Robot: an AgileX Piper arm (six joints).
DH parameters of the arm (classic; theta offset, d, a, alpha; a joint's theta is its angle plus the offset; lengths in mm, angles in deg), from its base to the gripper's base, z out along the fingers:
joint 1: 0 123 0 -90
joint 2: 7.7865 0 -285.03 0
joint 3: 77.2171 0 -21.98 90
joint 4: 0 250.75 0 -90
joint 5: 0 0 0 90
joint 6: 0 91 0 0
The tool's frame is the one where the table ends.
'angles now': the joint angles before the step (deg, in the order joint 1, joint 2, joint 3, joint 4, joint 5, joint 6). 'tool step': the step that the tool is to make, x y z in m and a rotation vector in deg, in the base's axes. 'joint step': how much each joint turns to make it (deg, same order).
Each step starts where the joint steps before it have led.
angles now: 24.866, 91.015, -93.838, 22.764, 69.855, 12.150
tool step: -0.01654, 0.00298, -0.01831, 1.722, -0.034, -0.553
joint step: 1.692, -3.832, 8.939, 1.396, -6.344, -0.176
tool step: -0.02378, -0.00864, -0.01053, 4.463, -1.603, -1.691
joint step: 0.066, -6.442, 10.169, 4.149, -7.218, -1.782
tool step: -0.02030, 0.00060, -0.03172, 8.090, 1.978, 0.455
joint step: 0.044, -3.910, 12.557, 13.481, -7.933, -8.808
